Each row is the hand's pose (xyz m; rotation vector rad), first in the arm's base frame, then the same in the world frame.
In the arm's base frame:
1: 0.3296 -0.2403 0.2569 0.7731 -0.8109 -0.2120
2: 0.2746 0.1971 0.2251 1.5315 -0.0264 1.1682
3: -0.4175 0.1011 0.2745 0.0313 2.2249 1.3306
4: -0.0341 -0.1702 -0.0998 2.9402 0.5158 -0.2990
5: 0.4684 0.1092 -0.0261 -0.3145 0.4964 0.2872
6: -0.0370 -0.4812 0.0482 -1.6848 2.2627 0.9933
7: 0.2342 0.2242 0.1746 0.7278 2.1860 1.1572
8: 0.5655 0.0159 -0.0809 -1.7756 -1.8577 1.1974
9: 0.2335 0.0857 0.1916 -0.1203 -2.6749 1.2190
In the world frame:
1: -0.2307 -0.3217 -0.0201 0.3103 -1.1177 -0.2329
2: -0.1382 0.0658 -0.2115 1.0277 -0.1476 1.0161
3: -0.8246 0.1691 -0.3055 0.0769 2.1662 0.7038
4: -0.5008 -0.3133 -0.4576 2.6174 -0.0080 -0.1138
5: 0.0497 -0.1592 -0.3614 -0.6326 0.3908 -0.1308
6: -0.6230 -0.5286 -0.2181 -1.4277 2.5778 0.3231
7: -0.1605 0.0795 -0.2766 0.6990 1.9699 0.6065
8: 0.1184 -0.2872 -0.3553 -2.3581 -1.4542 1.3702
9: -0.2078 -0.0360 -0.2141 -0.7004 -2.4193 1.6743

